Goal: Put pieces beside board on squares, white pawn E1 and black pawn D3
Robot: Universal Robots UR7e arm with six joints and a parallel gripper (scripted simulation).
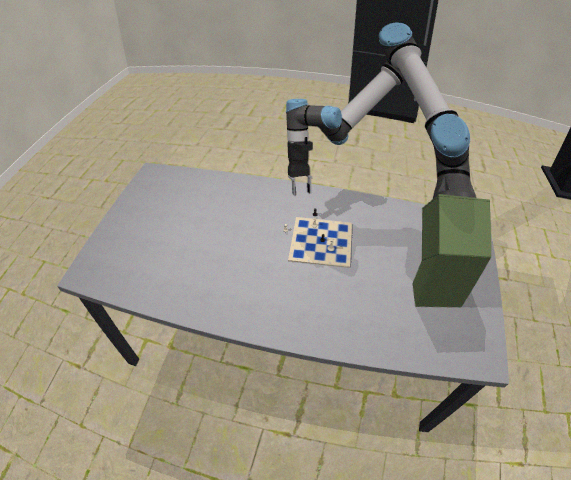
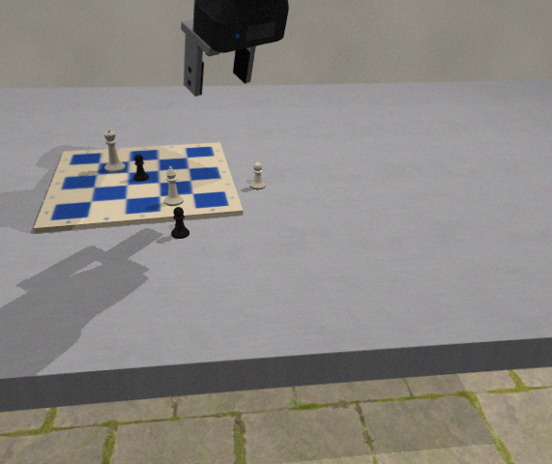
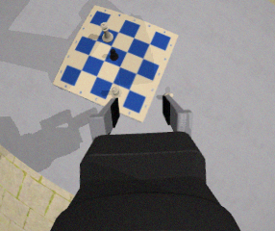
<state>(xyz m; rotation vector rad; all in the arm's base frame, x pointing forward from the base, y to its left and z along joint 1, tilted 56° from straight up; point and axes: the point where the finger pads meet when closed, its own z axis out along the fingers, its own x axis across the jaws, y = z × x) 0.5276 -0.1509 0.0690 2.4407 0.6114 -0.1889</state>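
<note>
The white pawn is 50 mm ahead of my hand, 60 mm to the left of it and 150 mm below it. The rest, counted from my hand: white bishop: 60 mm behind, 20 mm to the left, 130 mm below; then white queen: 130 mm behind, 130 mm to the left, 130 mm below; then cream chessboard: 90 mm behind, 100 mm to the left, 160 mm below.
</note>
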